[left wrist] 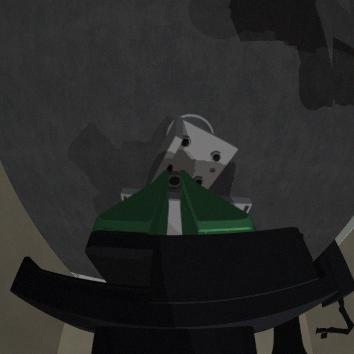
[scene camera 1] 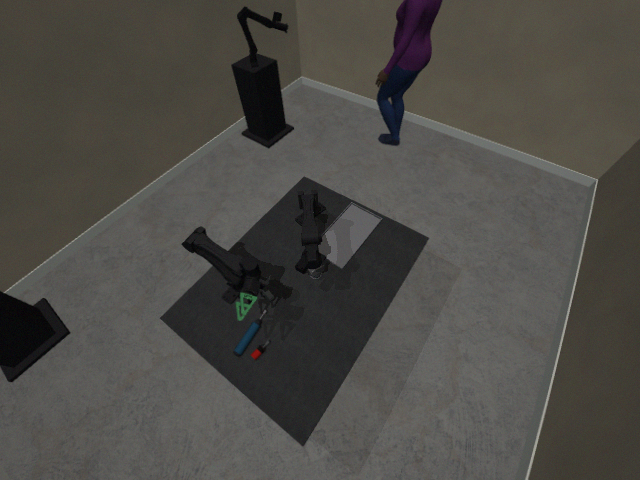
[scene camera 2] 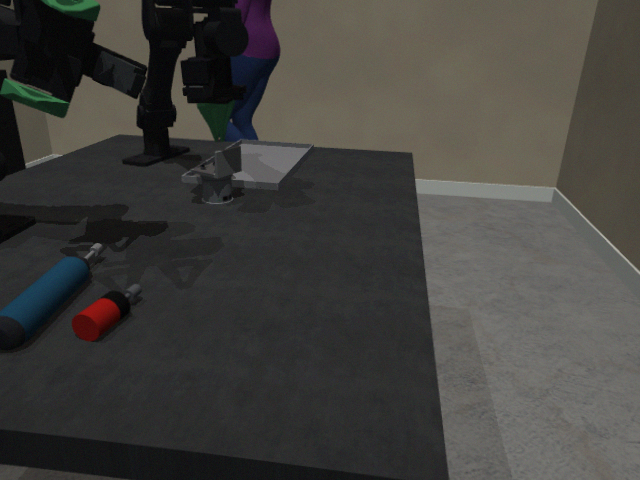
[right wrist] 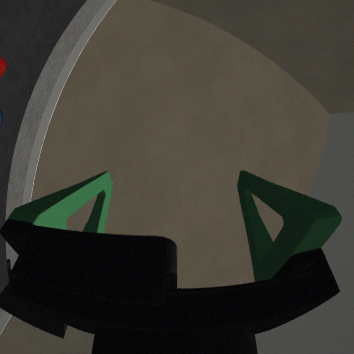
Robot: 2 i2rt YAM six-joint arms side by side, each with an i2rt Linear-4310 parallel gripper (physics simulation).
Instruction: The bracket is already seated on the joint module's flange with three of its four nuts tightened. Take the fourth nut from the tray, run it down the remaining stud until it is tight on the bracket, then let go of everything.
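Frame: origin at the left arm's base, x ahead, y right, z down, level; millimetres.
Seen in the pictures: left gripper, fingertip midpoint: (left wrist: 174,177) (scene camera 2: 219,141); right gripper, fingertip midpoint: (scene camera 1: 241,317) (scene camera 2: 43,55) (right wrist: 174,177); left arm's base, origin of the base link: (scene camera 2: 158,157); right arm's base, origin of the base link: (scene camera 1: 239,286).
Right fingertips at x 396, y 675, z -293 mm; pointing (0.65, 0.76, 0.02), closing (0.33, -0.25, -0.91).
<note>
Pixels of each thing's middle, then the offset from my right fingertips to it. "*": a spot on its surface instead. Level surfaces: height alone.
- grey bracket, body centre: (left wrist: 192,169) (scene camera 2: 215,160) (scene camera 1: 315,266) dx -69, dy -428, dz +211 mm
- round joint module, body centre: (left wrist: 190,147) (scene camera 2: 216,183) dx -69, dy -428, dz +256 mm
- third nut, surface spot: (left wrist: 198,180) * dx -82, dy -445, dz +220 mm
- dark stud, body centre: (left wrist: 169,167) dx -48, dy -442, dz +226 mm
- fourth nut, body centre: (left wrist: 173,178) dx -47, dy -411, dz +165 mm
- shallow light tray, body centre: (scene camera 2: 256,160) (scene camera 1: 347,233) dx -137, dy -732, dz +285 mm
- blue-handled tool, body centre: (scene camera 2: 58,285) (scene camera 1: 251,332) dx -36, dy +4, dz +273 mm
- short red-handled tool, body centre: (scene camera 2: 112,307) (scene camera 1: 261,349) dx +58, dy +17, dz +276 mm
- dark table, its level: dz +293 mm
The grey bracket (scene camera 2: 225,164) (left wrist: 226,148) sits on the round joint module (scene camera 2: 216,192). In the left wrist view, three nuts show on it: one nut (left wrist: 185,142) at the top, another nut (left wrist: 216,156) at the right and a third nut (left wrist: 198,180) near the fingers. A dark stud (left wrist: 170,167) shows at the plate's lower left. My left gripper (scene camera 2: 219,138) (left wrist: 174,177) is shut on the fourth nut (left wrist: 174,180), held at the green fingertips, pointing down above the bracket, close beside that stud in the view. My right gripper (right wrist: 174,177) is open and empty, raised away from the bracket.
The shallow light tray (scene camera 1: 361,222) (scene camera 2: 271,157) lies behind the module. A blue-handled tool (scene camera 1: 247,338) (scene camera 2: 47,291) and a short red-handled tool (scene camera 1: 256,353) (scene camera 2: 98,316) lie on the dark table (scene camera 1: 310,392) (scene camera 2: 310,361). A person (scene camera 1: 413,41) stands beyond the table.
</note>
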